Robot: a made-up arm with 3 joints. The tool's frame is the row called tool.
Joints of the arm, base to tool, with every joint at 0 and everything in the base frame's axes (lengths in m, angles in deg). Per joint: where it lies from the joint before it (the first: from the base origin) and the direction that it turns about. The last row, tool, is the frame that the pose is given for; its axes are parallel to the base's.
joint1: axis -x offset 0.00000 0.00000 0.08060
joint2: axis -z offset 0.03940 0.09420 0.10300
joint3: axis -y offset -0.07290 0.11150 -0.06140
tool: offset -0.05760 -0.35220 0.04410
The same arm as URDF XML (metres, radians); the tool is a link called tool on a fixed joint. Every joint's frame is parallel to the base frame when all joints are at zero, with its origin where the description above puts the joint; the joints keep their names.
<robot name="arm">
<joint name="joint1" type="continuous"><parent link="base_link"/><child link="link1"/><origin xyz="0 0 0.0806"/><axis xyz="-1 0 0"/></joint>
<joint name="joint2" type="continuous"><parent link="link1"/><child link="link2"/><origin xyz="0.0394 0.0942 0.103"/><axis xyz="0 0 -1"/></joint>
<joint name="joint3" type="continuous"><parent link="link2"/><child link="link3"/><origin xyz="-0.0729 0.1115 -0.0614"/><axis xyz="0 -1 0"/></joint>
<joint name="tool_joint" type="fixed"><parent link="link3"/><child link="tool"/><origin xyz="-0.0576 -0.3522 0.0441"/></joint>
<link name="base_link"/>
<link name="link1"/>
<link name="link2"/>
<link name="link3"/>
<link name="tool"/>
</robot>

